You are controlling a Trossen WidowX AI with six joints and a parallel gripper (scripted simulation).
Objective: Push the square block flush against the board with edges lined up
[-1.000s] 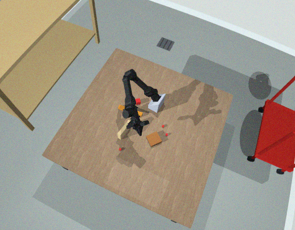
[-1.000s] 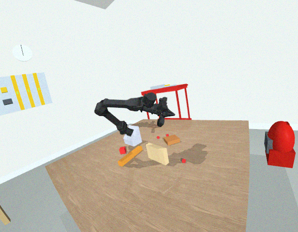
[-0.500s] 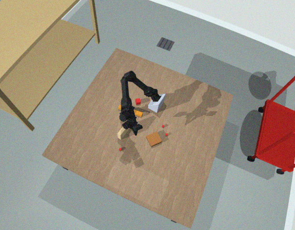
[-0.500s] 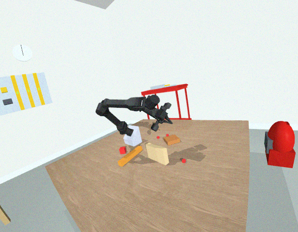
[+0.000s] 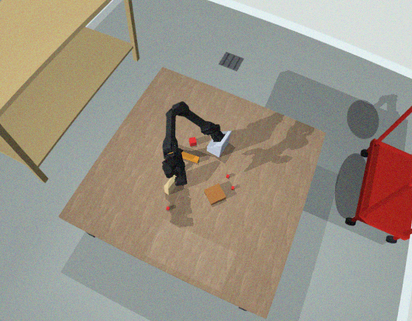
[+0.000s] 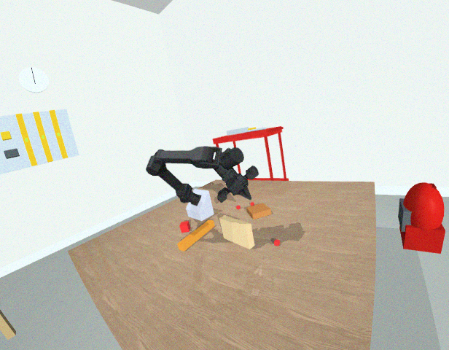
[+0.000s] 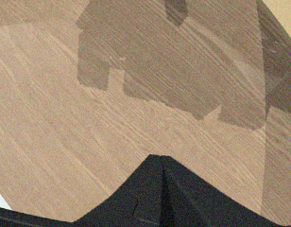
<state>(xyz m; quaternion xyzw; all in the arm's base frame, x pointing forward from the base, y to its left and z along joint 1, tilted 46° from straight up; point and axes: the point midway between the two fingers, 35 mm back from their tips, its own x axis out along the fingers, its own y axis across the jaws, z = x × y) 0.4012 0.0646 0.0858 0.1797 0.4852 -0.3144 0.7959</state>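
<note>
The board lies 110 mm below my gripper tip, 80 mm to the right of it and 30 mm behind it. Also, from my gripper tip: square block: 160 mm to the left, 150 mm below, 110 mm behind; then red cube: 340 mm behind, 150 mm to the right, 140 mm below; then long orange bar: 220 mm behind, 150 mm to the right, 150 mm below.
</note>
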